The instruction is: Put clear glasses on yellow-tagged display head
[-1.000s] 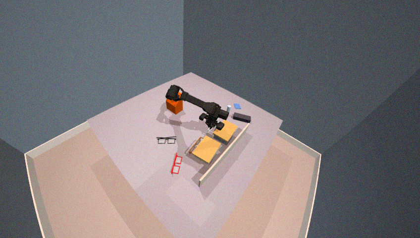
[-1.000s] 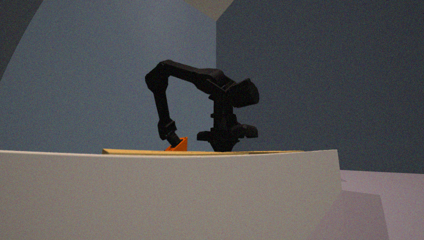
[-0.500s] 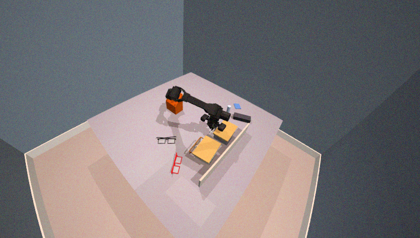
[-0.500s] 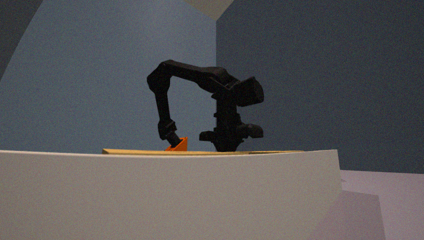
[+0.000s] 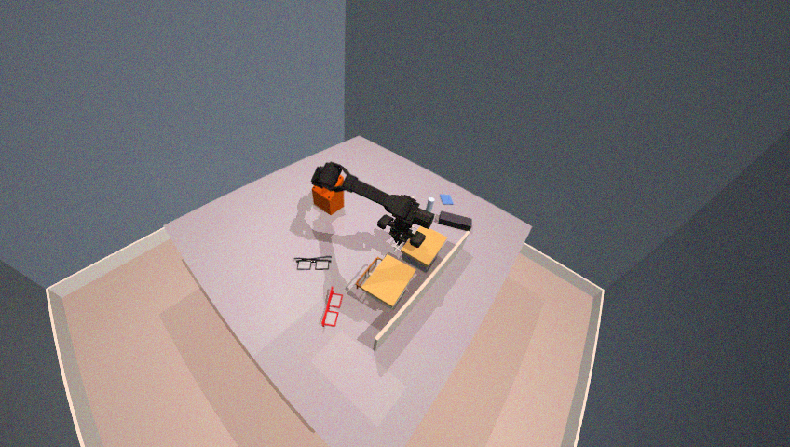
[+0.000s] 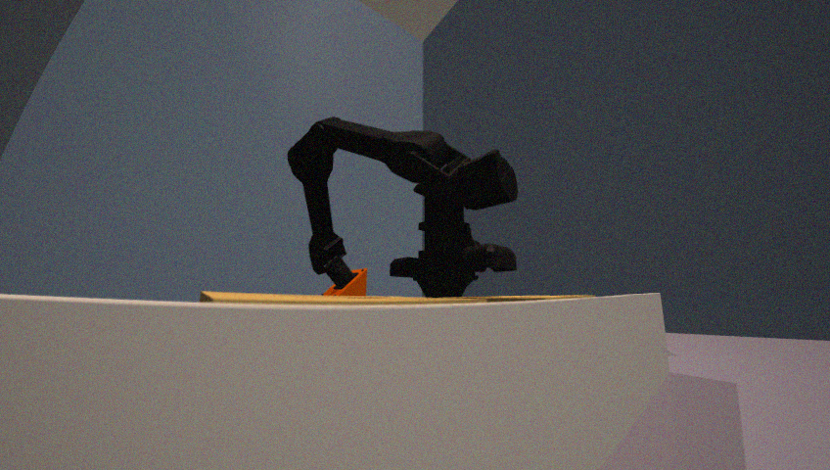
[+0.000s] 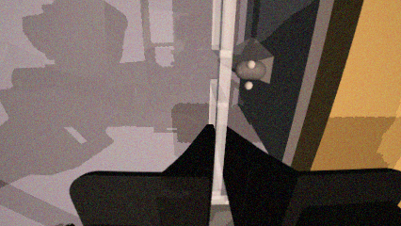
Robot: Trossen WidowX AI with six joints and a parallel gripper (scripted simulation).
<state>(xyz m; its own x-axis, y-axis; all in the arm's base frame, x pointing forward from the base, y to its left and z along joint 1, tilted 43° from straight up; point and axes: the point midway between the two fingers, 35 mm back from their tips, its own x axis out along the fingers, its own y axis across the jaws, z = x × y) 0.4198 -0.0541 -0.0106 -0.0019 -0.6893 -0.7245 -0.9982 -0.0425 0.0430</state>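
My gripper tip is now 60 mm short of the grey display head, 40 mm to the right of it and 10 mm above it. Round my gripper tip: long low wall: 190 mm ahead, 70 mm to the right, 10 mm below; small stand: 280 mm to the left, 110 mm behind, 40 mm below; black box: 350 mm to the left, 110 mm ahead, 50 mm below.
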